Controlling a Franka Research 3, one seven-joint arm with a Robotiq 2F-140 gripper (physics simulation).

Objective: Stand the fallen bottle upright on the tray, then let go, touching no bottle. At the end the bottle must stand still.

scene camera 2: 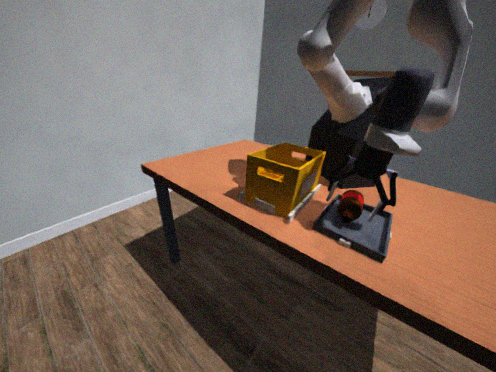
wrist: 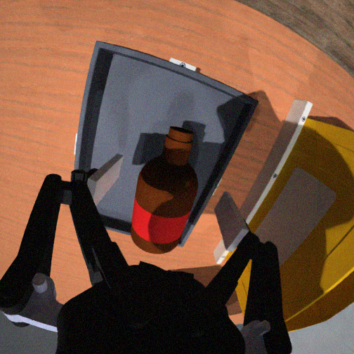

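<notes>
The brown bottle [scene camera 2: 351, 206] [wrist: 162, 227] with a red label lies on its side over the dark grey tray [scene camera 2: 361, 236] [wrist: 140, 90]. In the wrist view its neck points up the picture, toward the tray's far rim, and its base overlaps the near rim. In the scene view the neck points toward the camera. My gripper [scene camera 2: 352, 201] [wrist: 171, 184] is open, with one finger pad on each side of the bottle and a gap at both sides. Nothing is held. How far the pads are above the tray is hard to tell.
A yellow crate [scene camera 2: 272, 185] [wrist: 310, 270] stands beside the tray, close to the right finger in the wrist view. A white strip [scene camera 2: 303, 202] [wrist: 275, 175] runs along its side facing the tray. The wooden table's [scene camera 2: 440, 240] front edge lies beyond the tray.
</notes>
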